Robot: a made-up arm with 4 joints.
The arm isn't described. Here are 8 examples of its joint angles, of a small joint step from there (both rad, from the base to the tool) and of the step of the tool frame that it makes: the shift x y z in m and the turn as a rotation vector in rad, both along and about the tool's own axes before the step.
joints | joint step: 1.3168 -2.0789 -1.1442 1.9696 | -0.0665 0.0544 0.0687 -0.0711
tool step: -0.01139 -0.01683 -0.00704 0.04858 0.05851 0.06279
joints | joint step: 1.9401 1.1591 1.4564 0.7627 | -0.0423 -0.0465 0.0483 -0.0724
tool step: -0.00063 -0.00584 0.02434 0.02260 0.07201 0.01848
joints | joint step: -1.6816 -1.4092 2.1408 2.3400 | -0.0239 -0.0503 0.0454 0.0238
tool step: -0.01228 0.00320 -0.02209 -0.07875 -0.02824 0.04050
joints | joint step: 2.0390 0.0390 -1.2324 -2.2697 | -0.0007 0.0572 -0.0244 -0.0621
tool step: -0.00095 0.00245 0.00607 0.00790 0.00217 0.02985
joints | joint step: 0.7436 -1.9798 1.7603 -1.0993 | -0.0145 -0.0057 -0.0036 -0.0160
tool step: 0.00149 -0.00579 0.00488 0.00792 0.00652 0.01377
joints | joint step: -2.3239 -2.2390 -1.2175 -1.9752 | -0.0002 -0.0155 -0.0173 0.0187
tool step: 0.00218 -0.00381 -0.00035 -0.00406 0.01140 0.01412
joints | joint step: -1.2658 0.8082 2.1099 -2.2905 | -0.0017 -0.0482 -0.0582 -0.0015
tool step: 0.00158 -0.00307 -0.00084 -0.03999 0.01912 0.05904
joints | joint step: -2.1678 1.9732 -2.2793 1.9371 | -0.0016 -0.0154 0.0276 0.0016
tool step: -0.00615 -0.00660 0.00346 0.01118 -0.00154 0.02832
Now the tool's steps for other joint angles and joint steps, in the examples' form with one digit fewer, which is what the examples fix.
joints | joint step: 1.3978 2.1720 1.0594 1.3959 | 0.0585 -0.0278 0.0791 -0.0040
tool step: -0.0176 -0.0310 -0.0158 0.0014 -0.0355 0.1196
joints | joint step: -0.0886 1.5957 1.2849 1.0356 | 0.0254 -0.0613 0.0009 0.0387
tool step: -0.0033 -0.0025 -0.0205 -0.0904 -0.0359 0.0212
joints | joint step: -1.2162 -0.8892 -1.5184 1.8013 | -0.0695 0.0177 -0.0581 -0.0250
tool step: 0.0004 0.0126 -0.0028 0.0086 0.0557 -0.0018
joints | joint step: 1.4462 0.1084 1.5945 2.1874 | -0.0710 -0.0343 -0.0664 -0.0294
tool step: 0.0045 -0.0165 -0.0112 -0.0049 0.0026 0.0070
